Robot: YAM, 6 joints.
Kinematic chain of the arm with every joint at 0, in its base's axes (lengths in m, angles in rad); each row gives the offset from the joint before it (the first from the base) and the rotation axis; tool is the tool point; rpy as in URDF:
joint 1: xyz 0 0 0.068 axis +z
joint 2: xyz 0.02 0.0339 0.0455 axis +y
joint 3: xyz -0.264 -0.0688 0 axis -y
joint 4: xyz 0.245 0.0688 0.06 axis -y
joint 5: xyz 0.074 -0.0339 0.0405 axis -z
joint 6: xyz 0.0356 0 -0.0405 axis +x
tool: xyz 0 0 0 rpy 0 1.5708 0
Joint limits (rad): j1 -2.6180..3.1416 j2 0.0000..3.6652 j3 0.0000..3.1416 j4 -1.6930..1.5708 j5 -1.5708..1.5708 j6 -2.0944..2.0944
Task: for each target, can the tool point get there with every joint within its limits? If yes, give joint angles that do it. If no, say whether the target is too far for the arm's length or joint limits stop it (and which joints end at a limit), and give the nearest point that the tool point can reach.
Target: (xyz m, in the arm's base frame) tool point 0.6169 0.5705 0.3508
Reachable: no: too far | nearest point 0.4561 0.4218 0.2874 | short by 0.228 m
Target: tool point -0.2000 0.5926 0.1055
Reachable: yes | joints 1.9277 2.9247 2.5781 -0.0292 0.5849 -1.2229
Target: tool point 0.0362 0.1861 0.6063
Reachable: yes | joints -1.6082 0.7050 1.8304 1.1024 -0.9610 1.6641
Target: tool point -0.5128 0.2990 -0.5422
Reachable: no: too far | nearest point -0.3867 0.2255 -0.3207 | short by 0.265 m
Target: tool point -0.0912 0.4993 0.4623
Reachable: yes | joints 1.6901 2.4392 2.6354 0.7072 -1.0648 -0.5349
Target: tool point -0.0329 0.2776 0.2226
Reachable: yes | joints 1.6860 1.2984 0.6015 0.3826 -0.0224 1.4651
